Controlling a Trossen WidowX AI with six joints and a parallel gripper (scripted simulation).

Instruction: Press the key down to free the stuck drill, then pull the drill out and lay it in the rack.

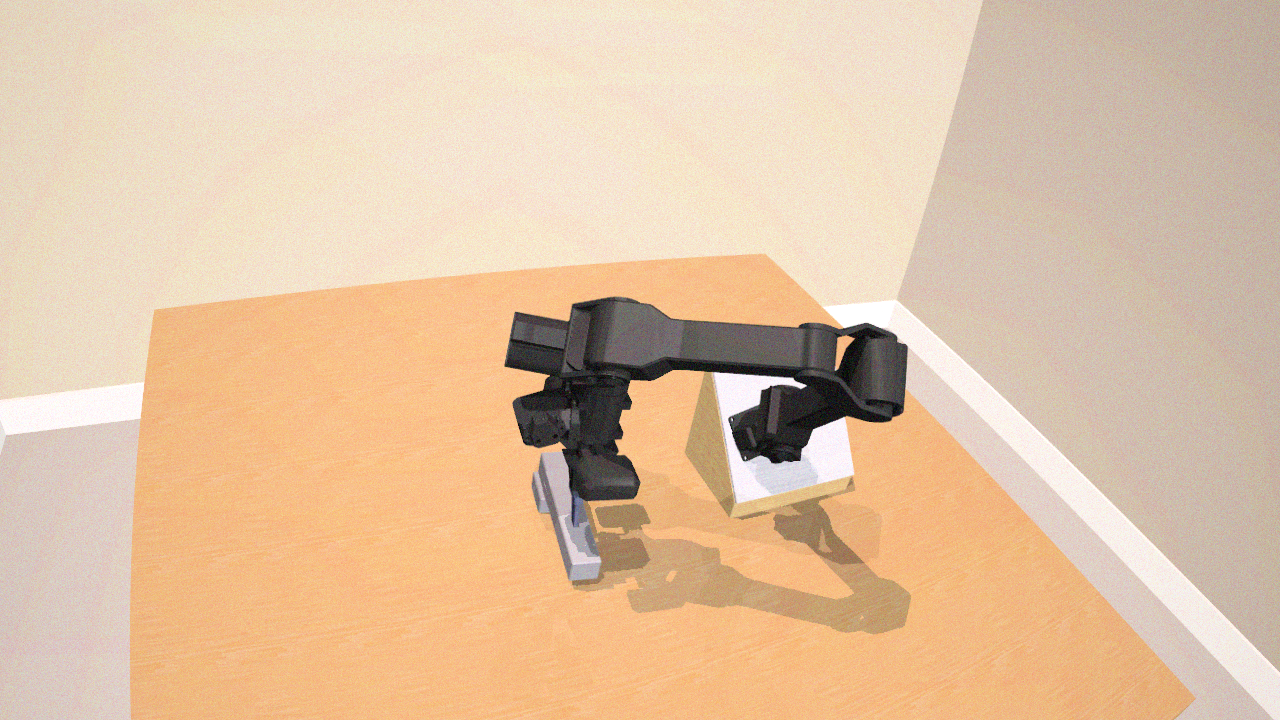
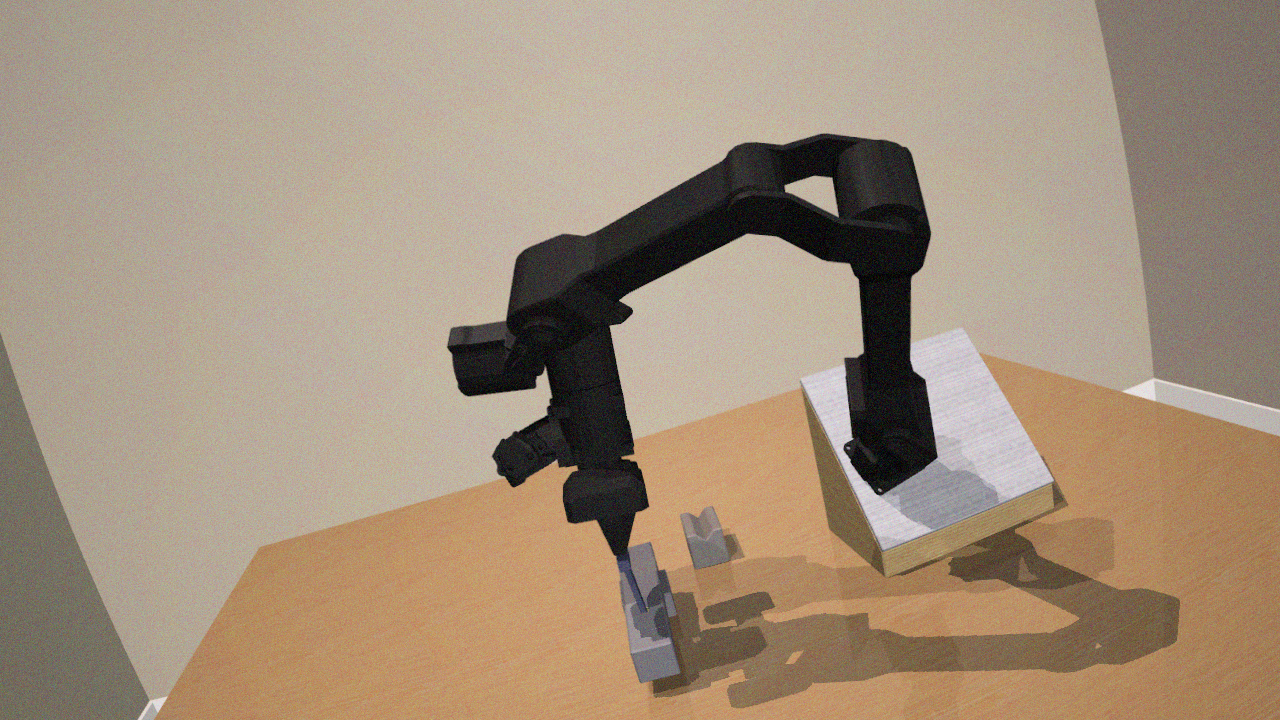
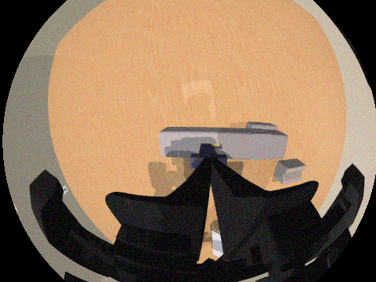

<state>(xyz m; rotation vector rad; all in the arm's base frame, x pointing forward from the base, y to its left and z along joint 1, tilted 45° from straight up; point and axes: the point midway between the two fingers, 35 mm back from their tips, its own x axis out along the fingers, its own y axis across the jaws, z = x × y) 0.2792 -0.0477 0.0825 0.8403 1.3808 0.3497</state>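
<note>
Right now my gripper tip is 3 cm above the blue key. Round my gripper tip: drill (7 cm below, 5 cm to the right, 2 cm behind); grey holder block (8 cm below, 4 cm to the right, 2 cm behind); grey rack (18 cm to the right, 13 cm behind, 10 cm below).
</note>
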